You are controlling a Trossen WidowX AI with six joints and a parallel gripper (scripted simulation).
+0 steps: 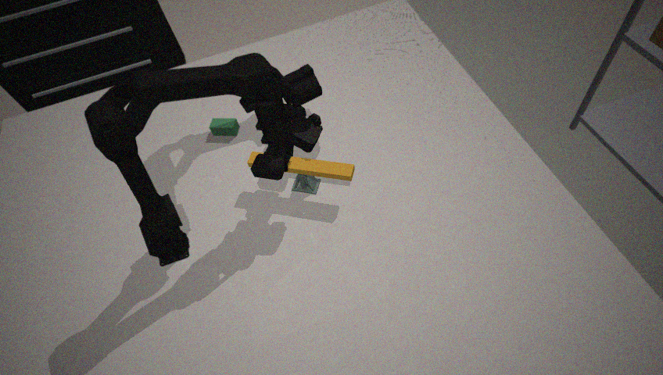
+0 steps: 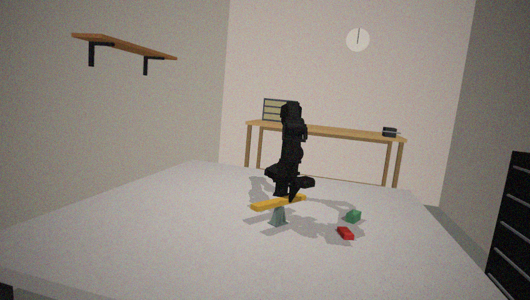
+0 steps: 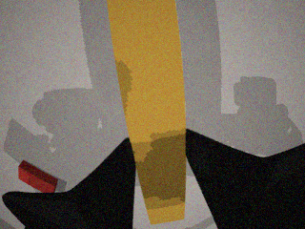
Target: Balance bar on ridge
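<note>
Right now the yellow bar is 2 cm to the right of my gripper tip and 2 cm ahead of it. Also, from my gripper tip: red block (21 cm to the left, 7 cm below, 3 cm ahead); then green block (24 cm to the left, 12 cm behind, 6 cm below).
</note>
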